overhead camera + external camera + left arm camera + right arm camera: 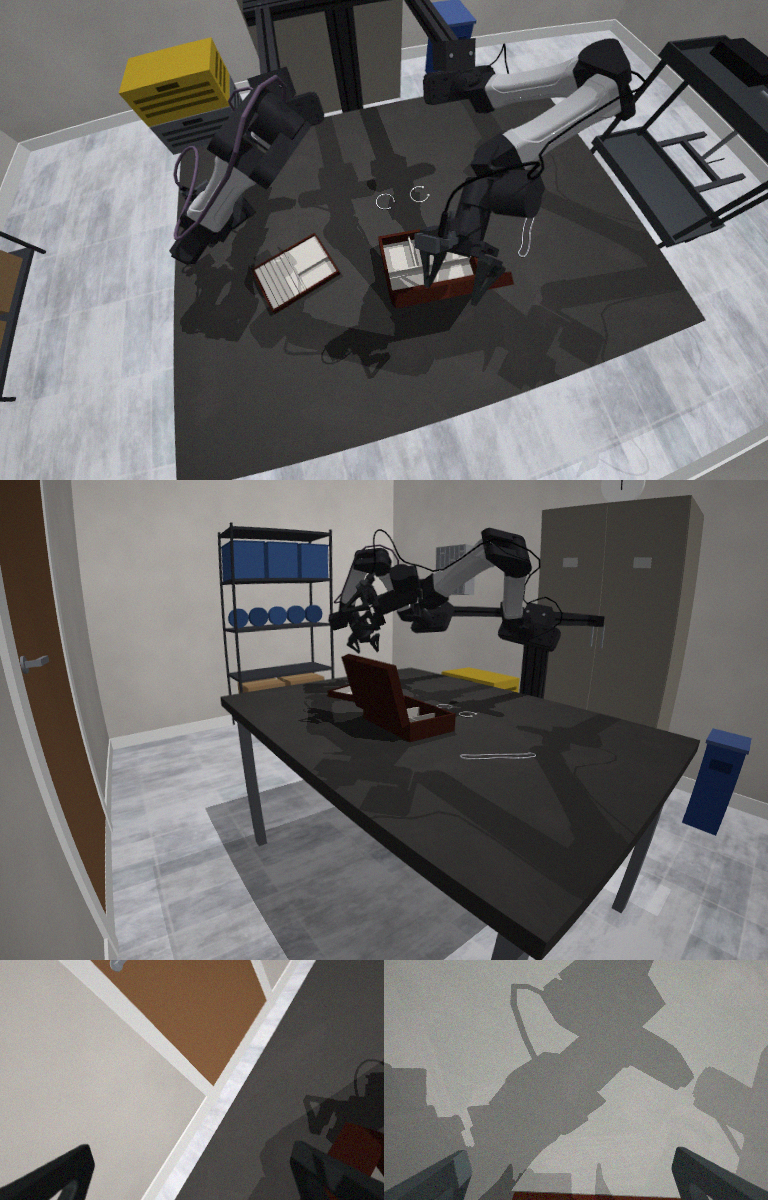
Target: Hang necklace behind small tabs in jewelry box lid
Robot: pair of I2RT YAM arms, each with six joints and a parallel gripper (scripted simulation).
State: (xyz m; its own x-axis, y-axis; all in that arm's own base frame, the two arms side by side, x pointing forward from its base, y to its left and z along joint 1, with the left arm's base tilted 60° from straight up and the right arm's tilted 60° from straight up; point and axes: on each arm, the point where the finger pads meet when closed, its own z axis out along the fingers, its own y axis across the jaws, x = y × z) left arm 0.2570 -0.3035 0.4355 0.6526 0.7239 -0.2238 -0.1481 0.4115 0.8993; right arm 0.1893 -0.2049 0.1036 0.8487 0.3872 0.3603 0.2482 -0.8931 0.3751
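Note:
Right now my left hand is 230 mm above the jewelry box, 150 mm past it and 50 mm to the right of it.

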